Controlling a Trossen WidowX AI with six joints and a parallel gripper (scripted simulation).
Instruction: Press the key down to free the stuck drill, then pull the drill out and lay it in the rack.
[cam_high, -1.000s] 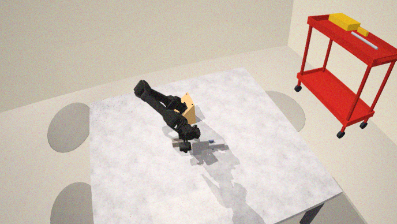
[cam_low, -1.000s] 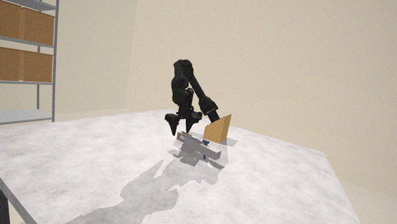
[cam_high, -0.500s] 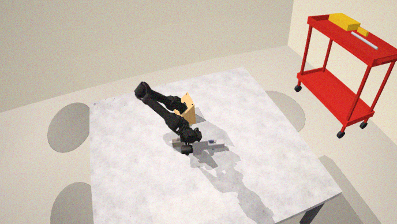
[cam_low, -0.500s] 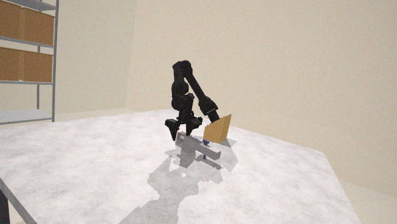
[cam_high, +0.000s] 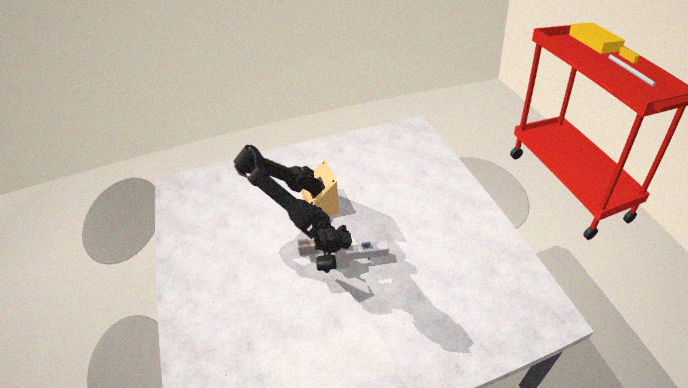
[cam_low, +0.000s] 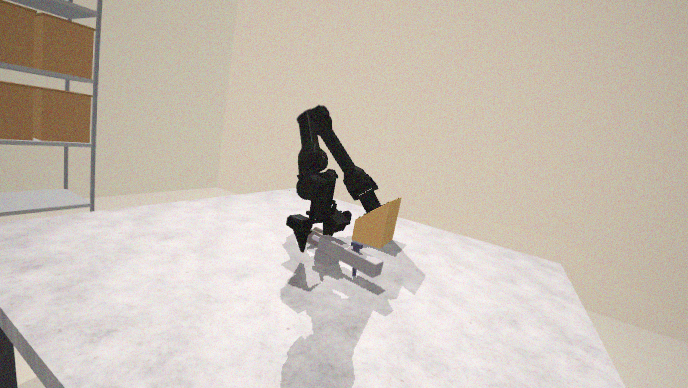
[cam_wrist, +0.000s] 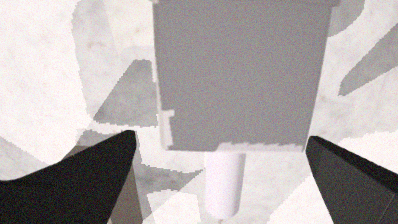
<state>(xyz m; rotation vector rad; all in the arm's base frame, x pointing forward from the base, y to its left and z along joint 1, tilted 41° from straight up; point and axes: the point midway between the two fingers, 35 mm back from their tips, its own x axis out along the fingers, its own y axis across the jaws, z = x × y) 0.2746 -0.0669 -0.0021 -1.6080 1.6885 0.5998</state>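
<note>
The drill lies 50 mm to the left of my gripper tip, 30 mm above it and 10 mm ahead of it. The rest, counted from my gripper tip: rack 80 mm behind, 40 mm to the right; blue key 140 mm to the left, 30 mm above, 20 mm ahead.
</note>
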